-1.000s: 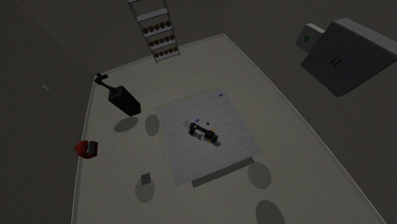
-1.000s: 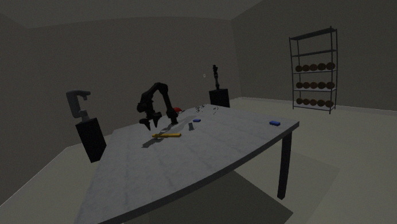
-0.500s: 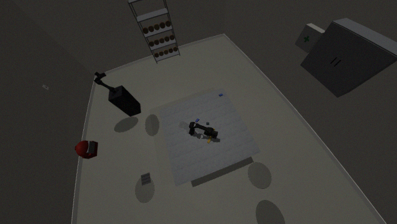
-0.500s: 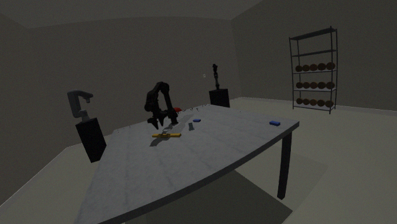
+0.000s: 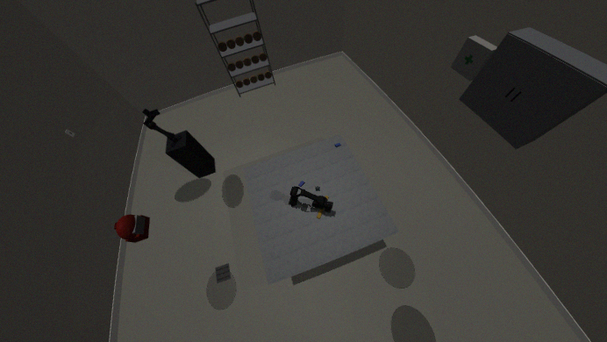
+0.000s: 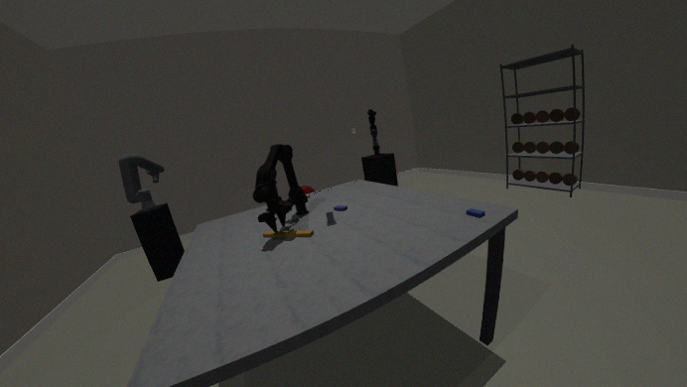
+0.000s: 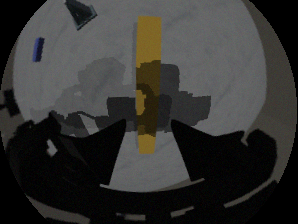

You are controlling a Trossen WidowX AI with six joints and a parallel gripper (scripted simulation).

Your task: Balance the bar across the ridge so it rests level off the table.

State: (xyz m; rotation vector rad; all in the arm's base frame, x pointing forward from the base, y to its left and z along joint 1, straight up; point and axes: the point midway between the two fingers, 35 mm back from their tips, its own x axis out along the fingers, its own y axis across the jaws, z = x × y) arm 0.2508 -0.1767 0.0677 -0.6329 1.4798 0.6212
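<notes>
The yellow bar is 20 mm to the left of my gripper tip, 20 mm below it and 20 mm ahead of it.
</notes>
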